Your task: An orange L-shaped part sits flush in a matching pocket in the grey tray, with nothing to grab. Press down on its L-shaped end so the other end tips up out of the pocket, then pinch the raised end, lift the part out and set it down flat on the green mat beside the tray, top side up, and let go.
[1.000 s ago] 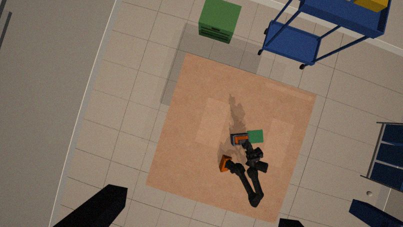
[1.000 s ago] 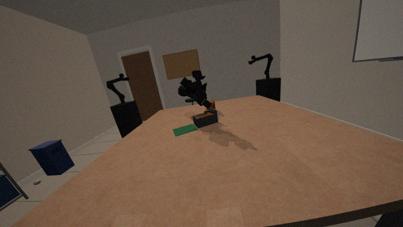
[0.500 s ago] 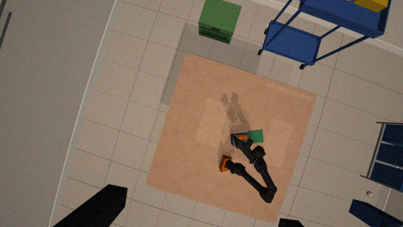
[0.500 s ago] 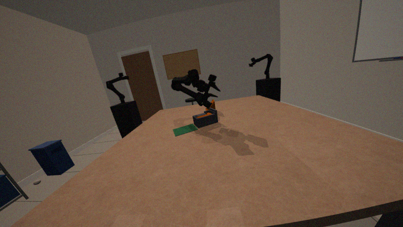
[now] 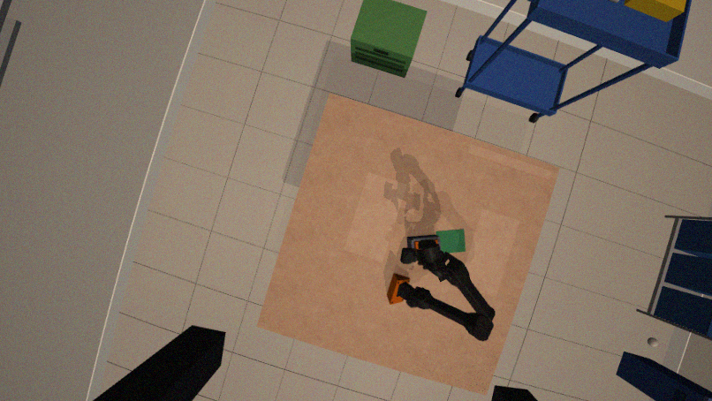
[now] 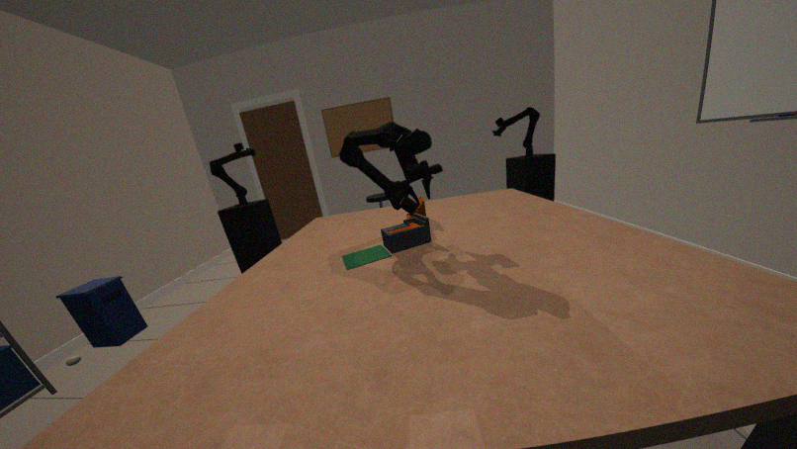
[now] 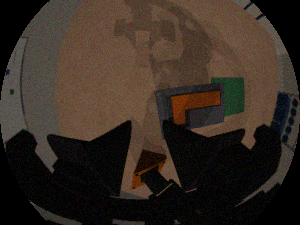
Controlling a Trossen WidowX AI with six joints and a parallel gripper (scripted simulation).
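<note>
The orange L-shaped part lies 9 cm below my gripper tip, 8 cm to the right of it and 1 cm ahead of it. From my gripper tip the other things lie so: green mat 23 cm to the right, 15 cm below, 5 cm ahead.
</note>
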